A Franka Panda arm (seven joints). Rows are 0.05 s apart.
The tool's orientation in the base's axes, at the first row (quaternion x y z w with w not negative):
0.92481 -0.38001 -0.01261 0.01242
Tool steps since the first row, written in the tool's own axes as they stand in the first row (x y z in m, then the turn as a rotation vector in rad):
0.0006 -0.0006 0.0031 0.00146 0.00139 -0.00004
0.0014 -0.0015 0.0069 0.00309 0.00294 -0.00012
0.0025 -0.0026 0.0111 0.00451 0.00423 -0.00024
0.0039 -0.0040 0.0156 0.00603 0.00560 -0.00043
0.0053 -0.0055 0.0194 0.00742 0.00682 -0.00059
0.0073 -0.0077 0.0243 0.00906 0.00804 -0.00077
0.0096 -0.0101 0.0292 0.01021 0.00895 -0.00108
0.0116 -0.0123 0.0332 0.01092 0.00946 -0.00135
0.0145 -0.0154 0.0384 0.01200 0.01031 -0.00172
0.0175 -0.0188 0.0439 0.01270 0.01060 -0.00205
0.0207 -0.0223 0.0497 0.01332 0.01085 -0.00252
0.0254 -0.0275 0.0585 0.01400 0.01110 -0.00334
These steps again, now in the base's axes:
0.0007 0.0000 -0.0031 0.00006 -0.00201 0.00006
0.0018 0.0000 -0.0070 0.00013 -0.00426 0.00017
0.0032 -0.0001 -0.0112 0.00024 -0.00618 0.00031
0.0051 -0.0001 -0.0158 0.00037 -0.00822 0.00053
0.0070 -0.0001 -0.0196 0.00050 -0.01006 0.00071
0.0098 0.0000 -0.0246 0.00082 -0.01208 0.00091
0.0130 0.0000 -0.0296 0.00101 -0.01353 0.00123
0.0158 0.0001 -0.0337 0.00116 -0.01439 0.00151
0.0199 0.0002 -0.0391 0.00134 -0.01574 0.00189
0.0242 0.0005 -0.0447 0.00165 -0.01644 0.00222
0.0288 0.0006 -0.0507 0.00193 -0.01705 0.00269
0.0355 0.0009 -0.0597 0.00226 -0.01769 0.00350

